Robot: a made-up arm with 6 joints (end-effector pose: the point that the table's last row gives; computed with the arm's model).
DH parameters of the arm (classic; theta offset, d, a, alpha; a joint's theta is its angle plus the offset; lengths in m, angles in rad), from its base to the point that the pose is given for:
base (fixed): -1.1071 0 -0.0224 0
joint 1: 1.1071 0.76 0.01 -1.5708
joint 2: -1.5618 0 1.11 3.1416
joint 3: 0.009 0.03 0 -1.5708
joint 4: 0 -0.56 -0.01 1.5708
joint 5: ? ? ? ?
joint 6: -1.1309 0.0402 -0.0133 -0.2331
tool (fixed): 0.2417 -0.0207 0 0
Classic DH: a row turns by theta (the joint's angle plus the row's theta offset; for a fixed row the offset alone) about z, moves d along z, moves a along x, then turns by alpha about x.
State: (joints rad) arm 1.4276 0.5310 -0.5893 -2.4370 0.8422 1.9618
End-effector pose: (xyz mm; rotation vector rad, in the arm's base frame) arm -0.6 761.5 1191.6 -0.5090 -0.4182 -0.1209
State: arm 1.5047 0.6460 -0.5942 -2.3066 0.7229 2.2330
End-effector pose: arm -40.3 780.9 1101.3 -0.5591 -0.4404 0.3809
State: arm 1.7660 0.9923 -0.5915 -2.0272 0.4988 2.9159
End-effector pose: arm -197.4 798.0 831.1 -0.7416 -0.3846 1.6934
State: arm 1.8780 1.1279 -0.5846 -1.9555 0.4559 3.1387
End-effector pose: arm -270.4 778.6 723.2 -0.8264 -0.3170 2.1283
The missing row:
joint 5: 0 0.14 0.02 -1.5708
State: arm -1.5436 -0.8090 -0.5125 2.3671 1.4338 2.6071
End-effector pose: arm 42.7 334.1 1810.4 1.0717 -0.3305 -2.5983
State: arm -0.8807 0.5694 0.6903 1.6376 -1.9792 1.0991
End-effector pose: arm 723.1 -891.0 1901.3 -1.4578 1.2296 -0.8835
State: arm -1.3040 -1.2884 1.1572 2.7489 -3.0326 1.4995
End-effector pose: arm -319.8 1537.8 1395.4 -0.5164 0.7333 2.7559
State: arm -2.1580 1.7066 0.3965 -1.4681 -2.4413 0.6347
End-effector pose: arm -668.7 -893.0 4.8 2.7338 -0.3196 -1.0732
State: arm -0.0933 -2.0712 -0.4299 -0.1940 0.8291 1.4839
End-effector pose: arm -981.7 -62.5 777.9 0.4180 2.1768 0.6198
